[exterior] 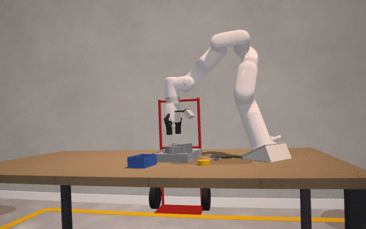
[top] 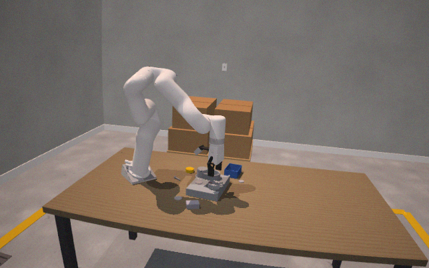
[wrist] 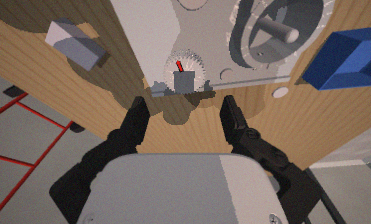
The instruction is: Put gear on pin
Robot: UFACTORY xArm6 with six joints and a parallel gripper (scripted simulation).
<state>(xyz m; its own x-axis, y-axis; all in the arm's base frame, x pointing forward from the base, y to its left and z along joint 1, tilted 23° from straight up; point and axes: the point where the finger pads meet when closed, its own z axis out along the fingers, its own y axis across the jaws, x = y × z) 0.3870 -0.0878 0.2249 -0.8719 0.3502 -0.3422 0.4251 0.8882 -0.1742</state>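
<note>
The toothed gear is 8 cm below my hand. Also, from my hand: small grey block (14 cm to the right, 12 cm below, 10 cm behind); then blue bin (26 cm to the left, 12 cm below, 12 cm ahead); then bolt (21 cm behind, 16 cm to the left, 12 cm below).
</note>
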